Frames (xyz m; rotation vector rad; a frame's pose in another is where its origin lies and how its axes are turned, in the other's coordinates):
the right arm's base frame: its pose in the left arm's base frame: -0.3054 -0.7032 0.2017 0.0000 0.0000 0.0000
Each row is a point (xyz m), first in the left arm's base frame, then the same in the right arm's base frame.
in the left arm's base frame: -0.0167 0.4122 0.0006
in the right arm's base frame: 0.2887 1.1154 -0.2011
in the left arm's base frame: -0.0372 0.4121 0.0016
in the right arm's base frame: 0.2682 1.1153 -0.2001
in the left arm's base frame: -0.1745 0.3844 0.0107
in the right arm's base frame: 0.1309 1.0876 -0.1910
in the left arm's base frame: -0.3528 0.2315 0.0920
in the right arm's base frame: -0.0474 0.9347 -0.1097
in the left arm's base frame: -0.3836 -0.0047 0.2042
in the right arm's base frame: -0.0782 0.6985 0.0025
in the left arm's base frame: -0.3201 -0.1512 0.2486
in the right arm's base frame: -0.0147 0.5520 0.0469
